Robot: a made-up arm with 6 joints.
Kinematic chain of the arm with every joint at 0, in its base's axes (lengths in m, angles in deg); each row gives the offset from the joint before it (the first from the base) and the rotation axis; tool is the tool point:
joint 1: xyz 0 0 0.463 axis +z
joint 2: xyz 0 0 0 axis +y
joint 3: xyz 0 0 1.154 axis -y
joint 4: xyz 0 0 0 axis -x
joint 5: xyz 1.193 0 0 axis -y
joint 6: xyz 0 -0.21 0 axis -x
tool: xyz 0 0 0
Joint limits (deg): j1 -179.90..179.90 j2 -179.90..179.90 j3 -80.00..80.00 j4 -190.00..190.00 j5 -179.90..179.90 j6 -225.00..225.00
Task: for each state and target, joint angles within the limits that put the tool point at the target. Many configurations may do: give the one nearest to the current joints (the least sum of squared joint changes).
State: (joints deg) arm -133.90 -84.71 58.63 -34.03 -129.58 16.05
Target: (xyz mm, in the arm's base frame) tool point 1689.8 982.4 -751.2
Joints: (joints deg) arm -154.98 -134.97 69.96 -33.24 -129.58 16.05
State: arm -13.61 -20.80 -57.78 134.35 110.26 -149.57
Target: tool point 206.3 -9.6 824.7
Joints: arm -27.14 -60.23 -79.43 114.04 110.26 -149.57
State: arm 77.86 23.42 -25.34 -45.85 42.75 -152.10
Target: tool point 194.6 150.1 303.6
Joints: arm 70.73 32.99 -69.84 -50.30 42.75 -152.10
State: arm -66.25 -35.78 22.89 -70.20 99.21 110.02
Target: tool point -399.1 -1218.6 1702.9
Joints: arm -104.17 3.69 16.95 -65.01 99.21 110.02
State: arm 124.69 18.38 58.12 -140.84 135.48 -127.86
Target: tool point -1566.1 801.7 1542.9
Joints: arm 147.64 28.65 38.30 -140.09 135.48 -127.86
